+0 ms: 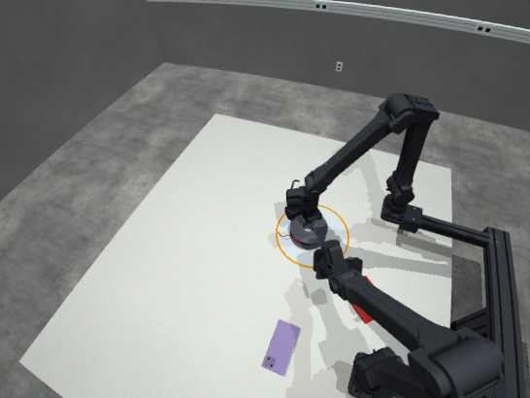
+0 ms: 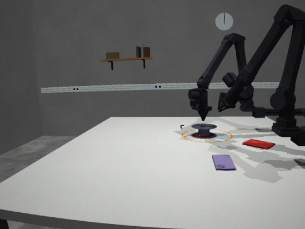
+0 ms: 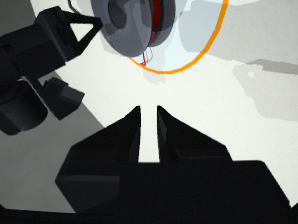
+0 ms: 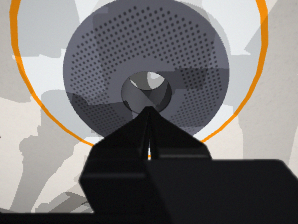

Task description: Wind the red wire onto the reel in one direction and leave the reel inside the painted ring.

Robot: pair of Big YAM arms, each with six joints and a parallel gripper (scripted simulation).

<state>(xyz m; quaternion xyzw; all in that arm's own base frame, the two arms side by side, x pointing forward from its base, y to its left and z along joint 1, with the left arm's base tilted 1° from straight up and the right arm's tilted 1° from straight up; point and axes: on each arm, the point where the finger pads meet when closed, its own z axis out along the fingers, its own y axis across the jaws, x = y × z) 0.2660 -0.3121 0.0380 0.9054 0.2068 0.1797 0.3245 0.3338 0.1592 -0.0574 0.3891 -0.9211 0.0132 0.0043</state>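
Now: the dark grey reel 10 mm behind my right hand and 80 mm below it. The rest, counted from my right hand: orange painted ring 30 mm behind, 10 mm to the right, 110 mm below; small black hex key 150 mm ahead, 270 mm to the right, 110 mm below.
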